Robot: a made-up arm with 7 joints. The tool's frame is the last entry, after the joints.
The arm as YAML. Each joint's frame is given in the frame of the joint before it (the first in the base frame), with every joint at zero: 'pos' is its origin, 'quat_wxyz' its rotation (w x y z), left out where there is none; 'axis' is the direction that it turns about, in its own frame. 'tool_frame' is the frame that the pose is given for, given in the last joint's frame.
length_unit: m
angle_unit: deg
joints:
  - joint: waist
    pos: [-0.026, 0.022, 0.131]
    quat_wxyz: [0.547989, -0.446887, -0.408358, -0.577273]
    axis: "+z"
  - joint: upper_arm
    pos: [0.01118, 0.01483, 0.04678]
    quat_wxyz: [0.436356, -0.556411, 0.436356, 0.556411]
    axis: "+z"
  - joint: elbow
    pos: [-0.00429, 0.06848, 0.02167]
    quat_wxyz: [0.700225, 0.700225, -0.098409, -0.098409]
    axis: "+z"
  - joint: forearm
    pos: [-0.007, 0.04, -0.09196]
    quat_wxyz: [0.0, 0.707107, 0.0, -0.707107]
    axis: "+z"
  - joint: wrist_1
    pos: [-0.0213, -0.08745, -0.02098]
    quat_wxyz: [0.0, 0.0, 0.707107, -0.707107]
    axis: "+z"
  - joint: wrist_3
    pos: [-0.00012, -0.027, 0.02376]
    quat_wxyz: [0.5, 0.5, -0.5, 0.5]
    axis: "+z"
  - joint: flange
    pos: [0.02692, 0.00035, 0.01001]
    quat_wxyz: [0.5, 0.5, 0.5, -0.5]
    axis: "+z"
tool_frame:
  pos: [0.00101, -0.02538, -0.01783]
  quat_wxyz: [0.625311, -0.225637, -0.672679, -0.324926]
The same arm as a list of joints. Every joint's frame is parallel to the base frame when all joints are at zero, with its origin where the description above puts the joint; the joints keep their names.
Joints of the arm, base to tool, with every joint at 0 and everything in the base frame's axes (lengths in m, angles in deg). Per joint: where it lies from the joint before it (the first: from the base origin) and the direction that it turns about. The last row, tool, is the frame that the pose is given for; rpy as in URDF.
waist: origin -0.026 0.022 0.131 axis 0.068403 0.961235 0.26711
upper_arm: origin 0.018 0.041 0.023 axis 0.968889 -0.0002 -0.247497
elbow: origin 0.005 0.023 -0.068 axis 0.247497 -0.0001 0.968889
forearm: origin 0.016 0.007 -0.099 axis 0.0002 1 0
wrist_1: origin 0.09 -0.021 -0.001 axis 0.968889 -0.0002 -0.247497
wrist_3: origin 0.023 0.027 -0.006 axis 0.0002 1 0
flange: origin 0.026 0.01 -0.007 axis 0.247497 -0.0001 0.968889
tool: origin -0.029 -0.001 -0.011 rpy -173.85 -79.3 38.71

